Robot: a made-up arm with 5 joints.
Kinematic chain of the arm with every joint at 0, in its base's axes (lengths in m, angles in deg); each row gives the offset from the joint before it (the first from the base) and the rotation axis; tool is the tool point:
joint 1: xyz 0 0 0.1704 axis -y
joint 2: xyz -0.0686 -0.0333 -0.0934 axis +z
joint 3: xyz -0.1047 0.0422 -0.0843 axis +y
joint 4: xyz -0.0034 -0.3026 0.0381 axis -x
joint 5: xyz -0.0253 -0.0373 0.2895 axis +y
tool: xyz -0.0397 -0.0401 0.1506
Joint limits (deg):
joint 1: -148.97..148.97
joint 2: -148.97..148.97
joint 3: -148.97..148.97
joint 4: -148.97..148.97
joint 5: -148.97..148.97
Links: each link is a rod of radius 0.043 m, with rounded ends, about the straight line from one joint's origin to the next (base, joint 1, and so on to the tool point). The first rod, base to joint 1, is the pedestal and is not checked.
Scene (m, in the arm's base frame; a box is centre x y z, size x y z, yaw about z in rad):
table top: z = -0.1
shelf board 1: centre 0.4 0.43 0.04 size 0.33 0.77 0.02 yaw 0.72
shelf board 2: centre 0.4 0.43 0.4 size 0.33 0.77 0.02 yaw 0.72
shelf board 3: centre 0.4 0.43 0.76 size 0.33 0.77 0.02 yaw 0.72
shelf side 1: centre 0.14 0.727 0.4 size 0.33 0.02 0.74 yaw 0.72
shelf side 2: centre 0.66 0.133 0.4 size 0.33 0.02 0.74 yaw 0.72
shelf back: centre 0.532 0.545 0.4 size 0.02 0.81 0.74 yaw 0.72
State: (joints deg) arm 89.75 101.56 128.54 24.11 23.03
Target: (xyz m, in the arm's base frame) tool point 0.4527 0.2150 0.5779
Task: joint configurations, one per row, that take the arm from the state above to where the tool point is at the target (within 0.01 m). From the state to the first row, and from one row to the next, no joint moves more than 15 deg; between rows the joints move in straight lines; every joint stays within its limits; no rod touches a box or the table.
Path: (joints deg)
1: 102.47 98.65 122.61 36.35 19.99
2: 115.20 95.73 116.67 48.59 16.96
3: 127.92 92.82 110.74 60.83 13.92
4: 140.64 89.91 104.80 73.07 10.89
5: 132.56 81.72 106.36 60.72 12.82
6: 124.47 73.53 107.92 48.37 14.76
7: 116.39 65.34 109.47 36.02 16.69
8: 108.31 57.16 111.03 23.66 18.63
9: 100.22 48.97 112.59 11.31 20.56
10: 102.00 61.75 120.03 7.72 21.56
11: 103.78 74.53 127.47 4.13 22.56
12: 105.55 87.30 134.92 0.54 23.56
13: 107.33 100.08 142.36 -3.05 24.56

